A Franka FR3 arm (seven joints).
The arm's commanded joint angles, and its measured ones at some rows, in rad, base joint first. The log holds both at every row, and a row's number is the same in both.
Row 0, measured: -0.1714, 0.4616, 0.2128, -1.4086, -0.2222, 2.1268, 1.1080
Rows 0 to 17, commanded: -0.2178, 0.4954, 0.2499, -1.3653, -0.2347, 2.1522, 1.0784; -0.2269, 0.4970, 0.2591, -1.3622, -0.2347, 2.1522, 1.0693; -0.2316, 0.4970, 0.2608, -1.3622, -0.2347, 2.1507, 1.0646; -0.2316, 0.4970, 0.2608, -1.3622, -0.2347, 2.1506, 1.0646; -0.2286, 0.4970, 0.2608, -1.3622, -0.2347, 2.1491, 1.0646; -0.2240, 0.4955, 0.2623, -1.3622, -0.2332, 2.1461, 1.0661; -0.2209, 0.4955, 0.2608, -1.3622, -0.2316, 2.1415, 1.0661; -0.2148, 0.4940, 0.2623, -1.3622, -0.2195, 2.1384, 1.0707; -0.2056, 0.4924, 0.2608, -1.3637, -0.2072, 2.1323, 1.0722; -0.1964, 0.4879, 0.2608, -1.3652, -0.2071, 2.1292, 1.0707; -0.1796, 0.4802, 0.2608, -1.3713, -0.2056, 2.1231, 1.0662; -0.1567, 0.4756, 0.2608, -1.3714, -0.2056, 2.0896, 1.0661; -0.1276, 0.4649, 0.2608, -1.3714, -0.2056, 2.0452, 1.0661; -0.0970, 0.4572, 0.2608, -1.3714, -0.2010, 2.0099, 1.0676; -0.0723, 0.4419, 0.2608, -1.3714, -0.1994, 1.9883, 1.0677; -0.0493, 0.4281, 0.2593, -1.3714, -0.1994, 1.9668, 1.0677; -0.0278, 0.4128, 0.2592, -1.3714, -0.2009, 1.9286, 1.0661; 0.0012, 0.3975, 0.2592, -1.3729, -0.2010, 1.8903, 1.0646
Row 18, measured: -0.0579, 0.4515, 0.2653, -1.3706, -0.2168, 1.9898, 1.0861
